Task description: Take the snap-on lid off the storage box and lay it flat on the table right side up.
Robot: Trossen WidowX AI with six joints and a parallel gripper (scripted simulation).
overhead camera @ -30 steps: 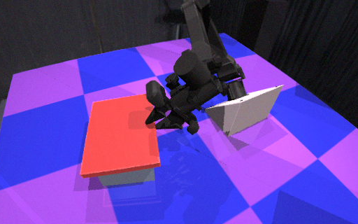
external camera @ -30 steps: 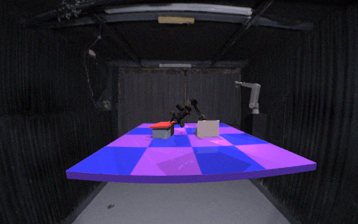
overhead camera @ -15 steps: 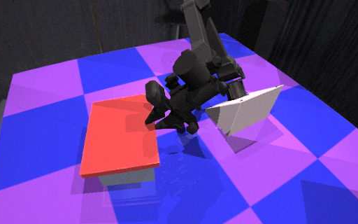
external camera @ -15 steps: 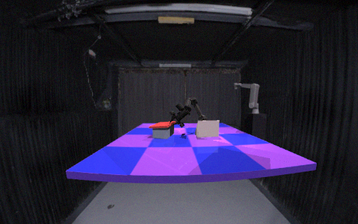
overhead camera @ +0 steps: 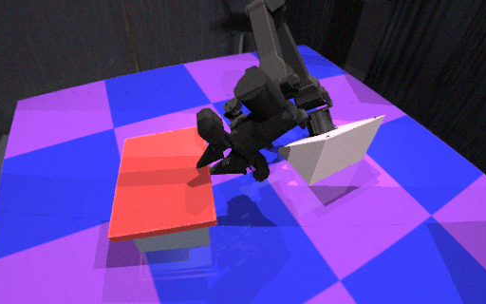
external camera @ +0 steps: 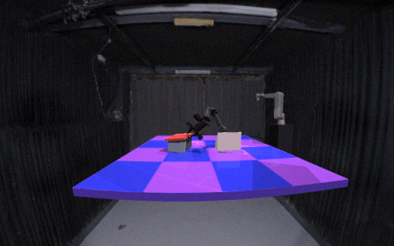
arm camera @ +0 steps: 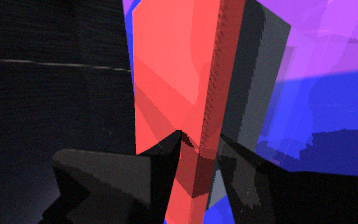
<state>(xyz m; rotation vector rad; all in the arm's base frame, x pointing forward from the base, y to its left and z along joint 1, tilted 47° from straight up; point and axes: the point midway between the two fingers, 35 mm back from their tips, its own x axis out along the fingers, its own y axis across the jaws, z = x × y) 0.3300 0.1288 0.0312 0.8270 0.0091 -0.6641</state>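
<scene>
Right now my gripper tip is 8 cm short of the red lid and 2 cm to the left of it. From my gripper tip the other things lie so: storage box 7 cm ahead, 6 cm below, 2 cm to the right.
</scene>
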